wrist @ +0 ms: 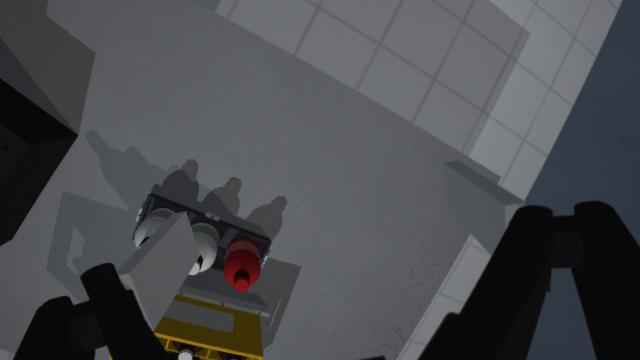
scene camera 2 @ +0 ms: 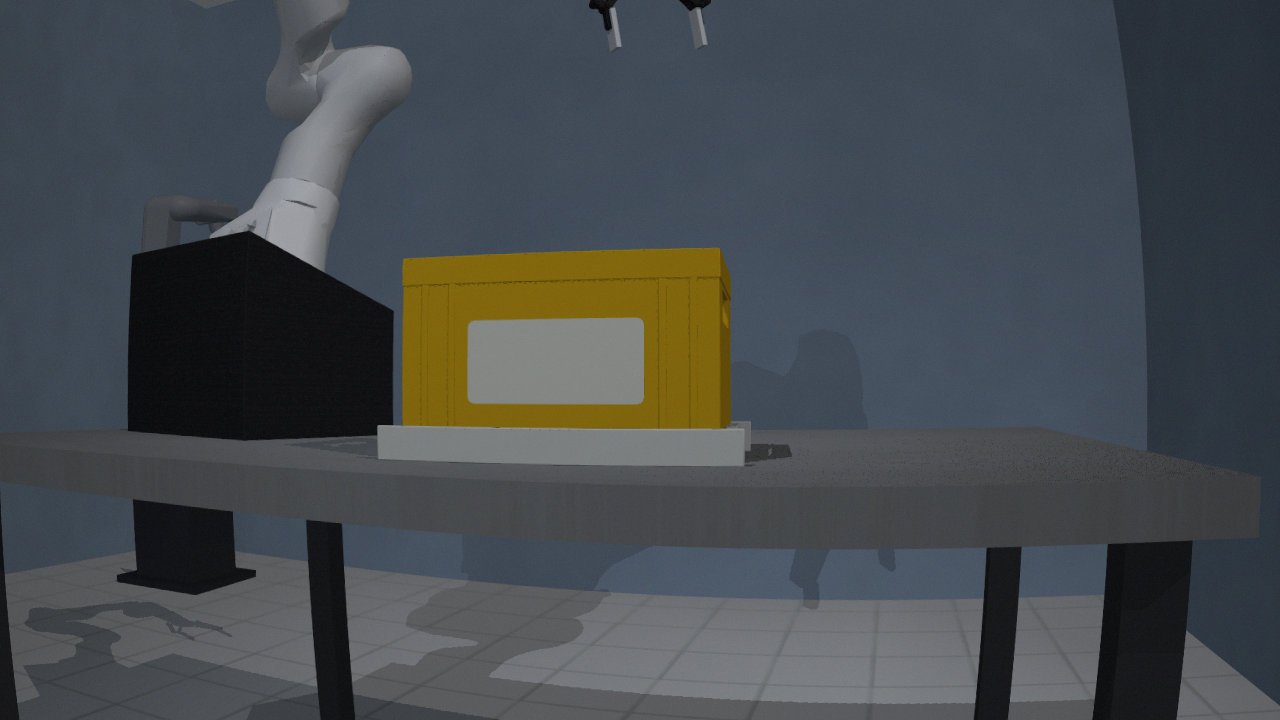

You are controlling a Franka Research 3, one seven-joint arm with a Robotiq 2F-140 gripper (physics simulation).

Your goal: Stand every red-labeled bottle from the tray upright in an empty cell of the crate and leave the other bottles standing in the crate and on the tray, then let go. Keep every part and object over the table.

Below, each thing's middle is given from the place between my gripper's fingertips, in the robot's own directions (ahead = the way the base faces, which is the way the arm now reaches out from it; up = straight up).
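Labels:
There's a white guide strip (scene camera 2: 486, 445) that's well below my hand and far to the right of it. The red-labeled bottle (wrist: 242, 269) is 51 cm below my hand, 27 cm to the right of it and 5 cm ahead of it. Going by their middles, that bottle is the nearest to my hand of the things named here.

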